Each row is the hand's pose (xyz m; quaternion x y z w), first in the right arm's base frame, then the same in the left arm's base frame.
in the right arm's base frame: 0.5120 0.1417 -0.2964 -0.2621 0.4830 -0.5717 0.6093
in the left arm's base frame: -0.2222 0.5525 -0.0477 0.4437 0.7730 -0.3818 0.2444
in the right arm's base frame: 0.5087 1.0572 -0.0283 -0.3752 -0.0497 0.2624 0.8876
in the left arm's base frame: 0.1960 0.1548 0.7119 0.2656 0.0042 -0.3184 0.9100
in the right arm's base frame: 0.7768 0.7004 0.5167 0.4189 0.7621 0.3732 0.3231
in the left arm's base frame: -0.2315 -0.3398 0.4495 0.8410 0.0411 0.5197 0.1446
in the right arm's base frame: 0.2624 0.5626 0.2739 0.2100 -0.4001 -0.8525 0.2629
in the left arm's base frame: -0.4193 0.1978 0.5848 -0.0834 -0.1475 0.9029 0.3951
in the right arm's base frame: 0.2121 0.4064 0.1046 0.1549 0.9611 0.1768 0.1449
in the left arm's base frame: -0.4404 0.3893 0.4489 0.6723 0.4163 0.6055 0.0897
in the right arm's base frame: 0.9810 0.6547 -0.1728 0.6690 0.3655 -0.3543 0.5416
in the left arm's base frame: 0.2544 0.0491 0.0863 -0.9248 -0.0964 0.2804 0.2382
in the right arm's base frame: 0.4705 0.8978 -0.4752 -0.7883 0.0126 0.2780 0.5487
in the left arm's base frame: 0.3465 0.5442 0.4832 -0.1612 0.2448 -0.0993 0.9509
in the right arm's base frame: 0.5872 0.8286 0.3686 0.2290 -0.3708 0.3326 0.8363
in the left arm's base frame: -0.1515 -0.1378 0.6143 0.4487 -0.5458 -0.4380 0.5558
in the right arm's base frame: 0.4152 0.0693 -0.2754 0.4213 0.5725 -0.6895 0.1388
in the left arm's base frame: -0.3274 0.6146 -0.0366 -0.6376 -0.5507 0.1620 0.5138
